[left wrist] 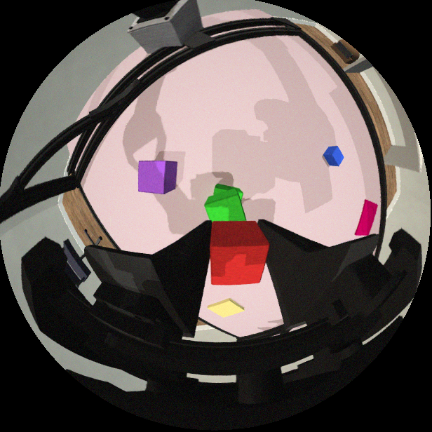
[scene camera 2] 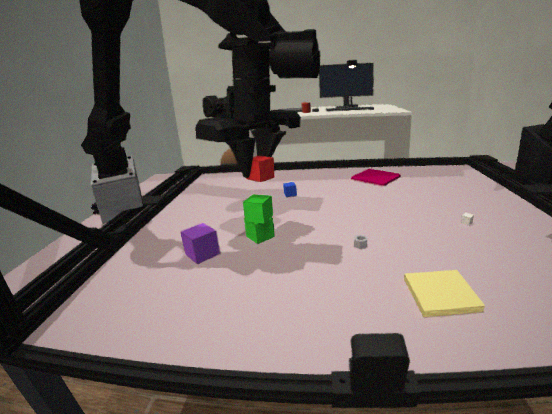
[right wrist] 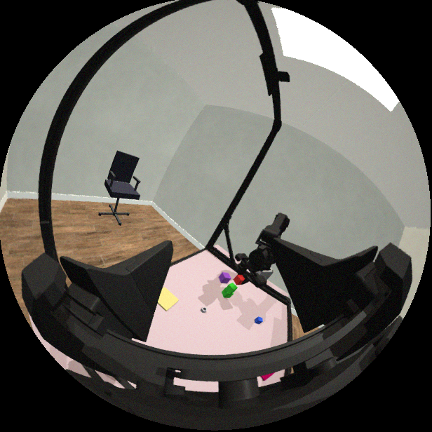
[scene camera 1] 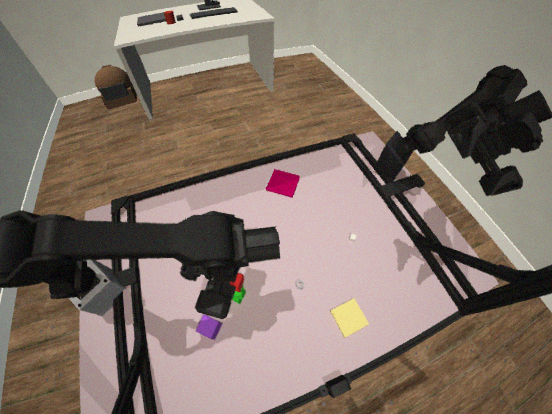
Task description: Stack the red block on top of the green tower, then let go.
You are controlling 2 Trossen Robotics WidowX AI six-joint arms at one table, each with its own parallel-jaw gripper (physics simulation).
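Frame: origin at the left arm's base, x back, y right, z up, level; millimetres.
Seen in the pictures: left gripper, fingertip midpoint: (scene camera 2: 254, 174) (scene camera 1: 229, 281); right gripper, fingertip midpoint: (scene camera 1: 477, 176); left arm's base at its link origin: (scene camera 2: 112, 169) (scene camera 1: 82, 281); right arm's base at its link origin: (scene camera 2: 549, 137) (scene camera 1: 400, 148).
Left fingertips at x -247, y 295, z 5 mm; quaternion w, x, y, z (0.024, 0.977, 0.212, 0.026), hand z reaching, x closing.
Observation:
Offsets run from my left fingertips to a thing's top centre. "pt": to the spot under its first point.
The green tower @[dx +2, dy +9, dz -40 mm] (scene camera 1: 238, 295) (scene camera 2: 259, 219) (left wrist: 226, 206) (right wrist: 229, 290) is two green blocks, one on the other, standing on the pink table top. My left gripper (scene camera 2: 260, 167) (left wrist: 234, 225) is shut on the red block @[dx -6, dy +13, dz +30 mm] (scene camera 1: 237, 282) (scene camera 2: 262, 169) (left wrist: 237, 255) (right wrist: 239, 279). It holds the block in the air above the tower's height, with a gap between them in scene camera 2. In scene camera 1 the left arm partly hides the block and the tower. My right gripper (right wrist: 222, 245) is open and empty, raised away from the blocks.
A purple block @[dx +112, dy +11, dz -71 mm] (scene camera 1: 209, 327) (scene camera 2: 200, 243) (left wrist: 157, 176) lies near the tower. A blue block @[dx -142, dy -155, dz -89 mm] (scene camera 2: 290, 189) (left wrist: 333, 156) is behind it. A grey nut @[dx -126, dy +129, dz -101 mm] (scene camera 1: 299, 284) (scene camera 2: 360, 242), white cube @[dx -347, dy +179, dz -99 mm] (scene camera 1: 353, 237) (scene camera 2: 467, 218), yellow square @[pt dx -131, dy +287, dz -106 mm] (scene camera 1: 349, 317) (scene camera 2: 444, 293) and magenta square @[pt dx -387, dy -123, dz -108 mm] (scene camera 1: 283, 183) (scene camera 2: 376, 176) lie farther off.

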